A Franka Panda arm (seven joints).
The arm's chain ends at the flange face. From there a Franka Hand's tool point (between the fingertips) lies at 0.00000 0.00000 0.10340 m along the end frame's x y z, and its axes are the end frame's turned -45 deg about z.
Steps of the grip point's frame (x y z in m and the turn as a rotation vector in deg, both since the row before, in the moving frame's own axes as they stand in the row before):
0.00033 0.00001 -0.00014 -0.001 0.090 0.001
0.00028 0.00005 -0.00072 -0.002 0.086 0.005
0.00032 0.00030 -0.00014 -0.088 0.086 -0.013
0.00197 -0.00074 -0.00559 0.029 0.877 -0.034
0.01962 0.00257 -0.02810 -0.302 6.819 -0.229
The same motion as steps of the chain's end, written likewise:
0.00012 -0.00011 -0.00014 0.063 0.064 0.001
0.00012 -0.00006 -0.00072 0.059 0.062 0.005
0.00022 -0.00002 -0.00014 -0.001 0.123 -0.013
-0.00021 -0.00076 -0.00558 0.641 0.600 -0.034
0.00664 -0.00374 -0.02737 4.608 5.035 -0.229

